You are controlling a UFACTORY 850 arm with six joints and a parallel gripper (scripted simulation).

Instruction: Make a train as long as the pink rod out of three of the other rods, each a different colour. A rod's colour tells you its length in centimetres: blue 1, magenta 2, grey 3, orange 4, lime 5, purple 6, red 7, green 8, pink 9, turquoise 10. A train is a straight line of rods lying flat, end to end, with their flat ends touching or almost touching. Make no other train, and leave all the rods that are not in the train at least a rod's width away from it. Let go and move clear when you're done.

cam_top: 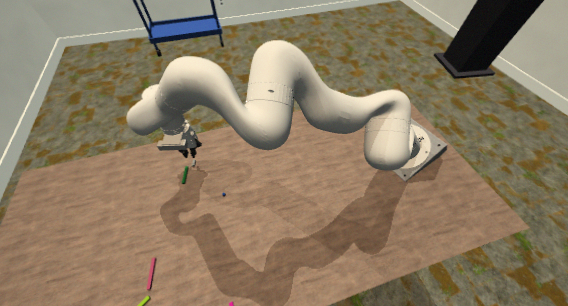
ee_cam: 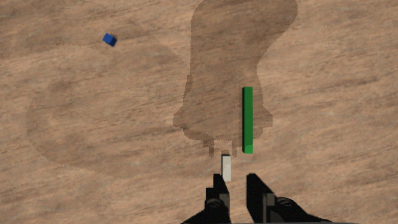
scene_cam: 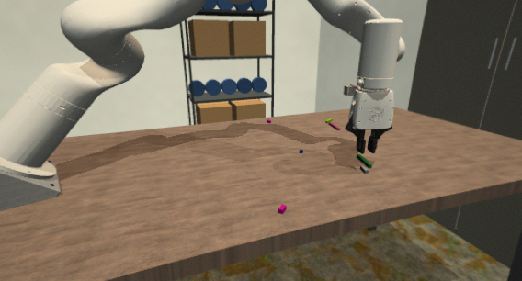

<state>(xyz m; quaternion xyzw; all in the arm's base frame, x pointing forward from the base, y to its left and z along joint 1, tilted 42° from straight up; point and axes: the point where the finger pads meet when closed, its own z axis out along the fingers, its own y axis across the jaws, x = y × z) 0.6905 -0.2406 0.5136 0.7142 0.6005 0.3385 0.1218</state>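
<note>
My gripper is now 80 mm above the grey rod. Also, from my hand: blue rod 130 mm behind, 170 mm to the left, 80 mm below; green rod 30 mm ahead, 60 mm to the left, 80 mm below; pink rod 90 mm ahead, 420 mm to the left, 80 mm below.
</note>
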